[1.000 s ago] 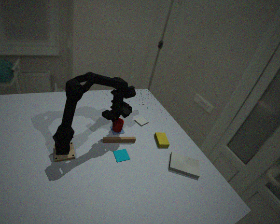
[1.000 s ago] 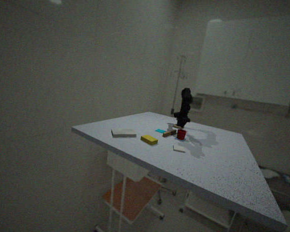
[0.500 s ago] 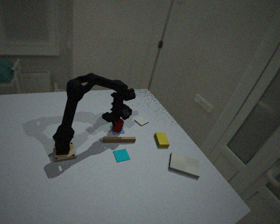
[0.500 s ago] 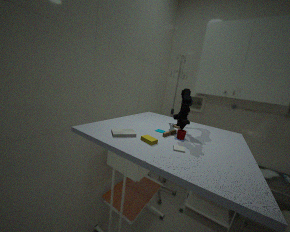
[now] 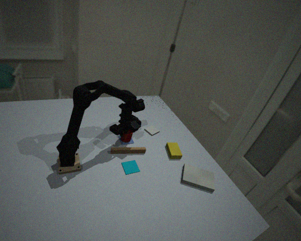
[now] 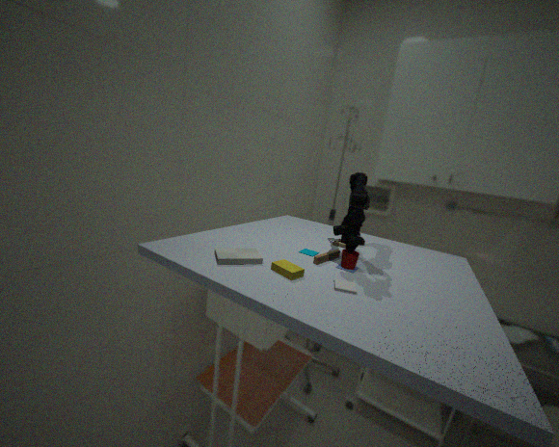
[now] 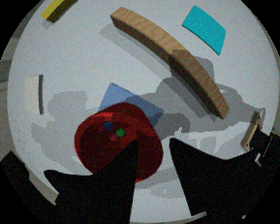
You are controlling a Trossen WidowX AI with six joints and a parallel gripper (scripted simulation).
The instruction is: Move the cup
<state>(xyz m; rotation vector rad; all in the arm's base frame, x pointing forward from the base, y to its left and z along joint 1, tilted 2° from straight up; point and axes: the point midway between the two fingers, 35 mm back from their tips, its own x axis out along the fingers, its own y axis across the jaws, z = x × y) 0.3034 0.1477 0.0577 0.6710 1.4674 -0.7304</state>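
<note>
My gripper tip is 3 cm short of the red cup, 2 cm to the right of it and 2 cm above it. From my gripper tip the other things lie so: cyan pad (19 cm to the right, 6 cm below, 2 cm ahead); then white tile (22 cm ahead, 10 cm to the left, 5 cm below); then wooden block (9 cm to the right, 5 cm below, 2 cm ahead).
</note>
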